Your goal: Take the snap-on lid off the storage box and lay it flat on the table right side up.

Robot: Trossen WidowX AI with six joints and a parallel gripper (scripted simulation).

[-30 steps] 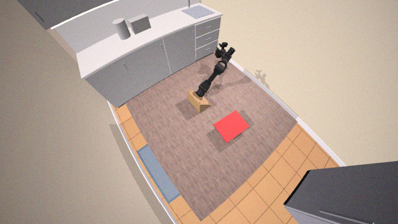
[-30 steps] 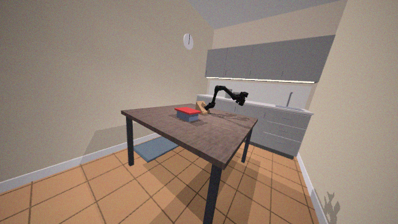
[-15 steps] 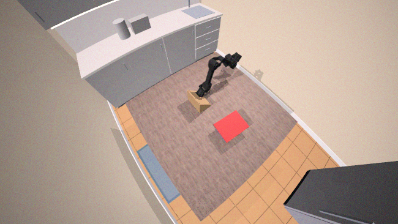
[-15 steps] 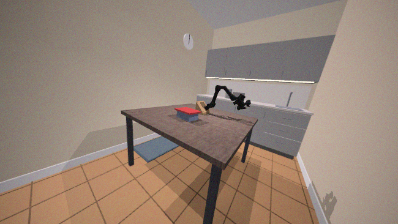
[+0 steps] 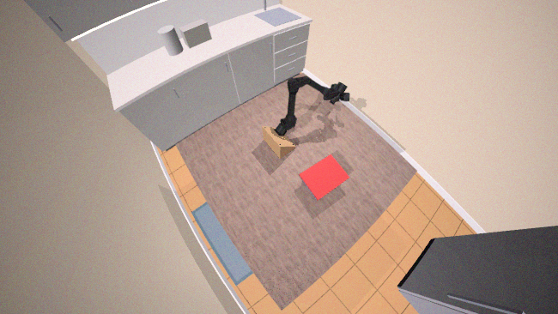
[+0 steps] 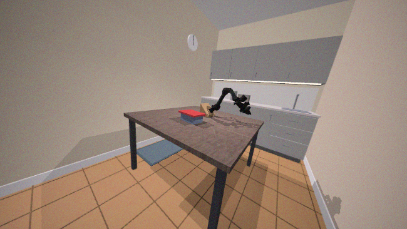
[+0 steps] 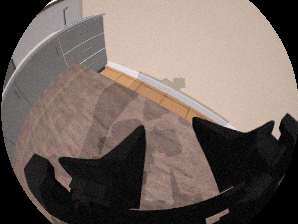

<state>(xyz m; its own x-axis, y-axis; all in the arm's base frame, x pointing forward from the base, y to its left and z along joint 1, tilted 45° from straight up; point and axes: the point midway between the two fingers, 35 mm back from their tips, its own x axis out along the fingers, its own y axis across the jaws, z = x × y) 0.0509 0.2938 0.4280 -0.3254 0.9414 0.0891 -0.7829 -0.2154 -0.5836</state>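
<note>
Right now my gripper tip is 530 mm to the left of the red lid, 390 mm short of it and 50 mm above it. Round my gripper tip: blue storage box 530 mm to the right, 390 mm ahead, 90 mm below.
</note>
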